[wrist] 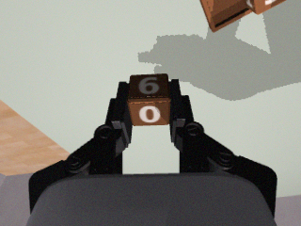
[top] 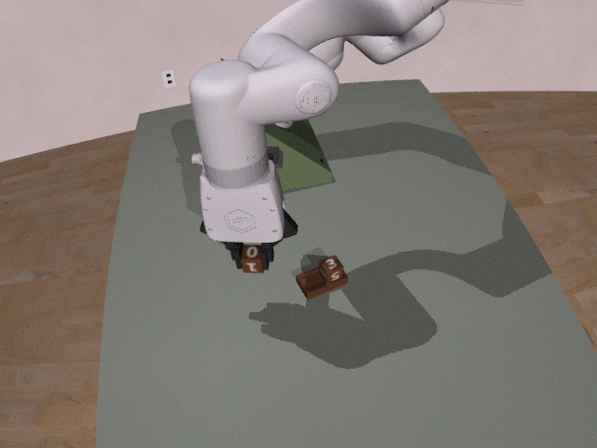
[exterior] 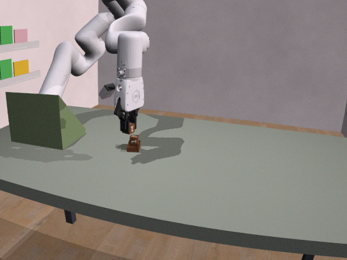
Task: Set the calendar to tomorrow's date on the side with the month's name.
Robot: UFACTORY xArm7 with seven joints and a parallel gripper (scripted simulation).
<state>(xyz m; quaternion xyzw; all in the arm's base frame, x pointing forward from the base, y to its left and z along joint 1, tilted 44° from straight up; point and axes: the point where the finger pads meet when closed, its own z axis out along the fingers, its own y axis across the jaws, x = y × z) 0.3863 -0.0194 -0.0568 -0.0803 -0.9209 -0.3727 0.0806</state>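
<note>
Right now my hand is 1 cm above the brown cube. From my hand the other things lie so: tray: 3 cm behind, 10 cm to the left, 12 cm below.
</note>
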